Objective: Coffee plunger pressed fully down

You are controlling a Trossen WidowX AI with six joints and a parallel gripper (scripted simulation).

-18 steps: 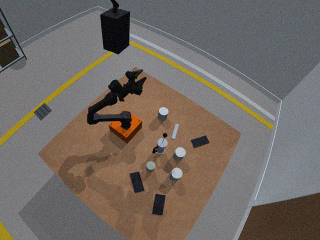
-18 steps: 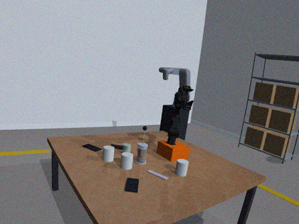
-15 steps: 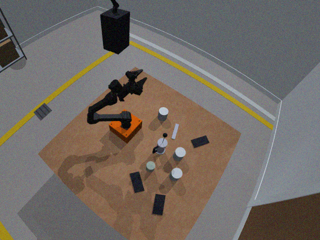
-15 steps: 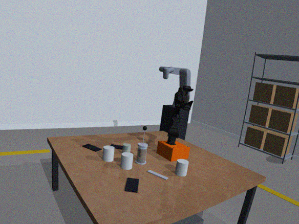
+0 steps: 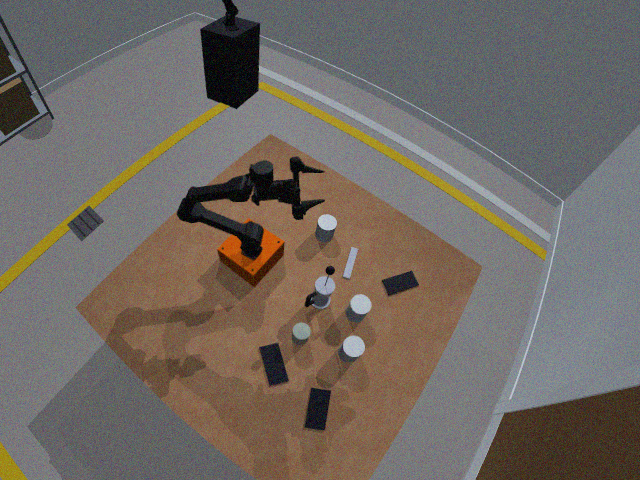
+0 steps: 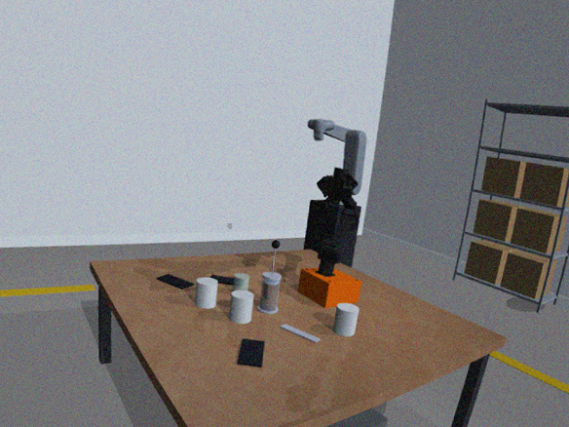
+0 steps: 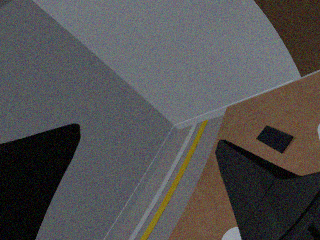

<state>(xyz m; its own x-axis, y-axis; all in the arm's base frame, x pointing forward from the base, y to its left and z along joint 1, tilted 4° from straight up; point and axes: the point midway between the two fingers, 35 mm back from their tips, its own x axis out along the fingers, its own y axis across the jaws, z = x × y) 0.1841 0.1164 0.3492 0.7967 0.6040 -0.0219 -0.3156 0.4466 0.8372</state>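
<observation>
Now: the coffee press 340 mm below my gripper tip, 160 mm to the right of it and 120 mm ahead of it. Round my gripper tip: pale green cup: 420 mm below, 320 mm to the right, 130 mm ahead; white bar: 460 mm below, 160 mm ahead, 70 mm to the left.
</observation>
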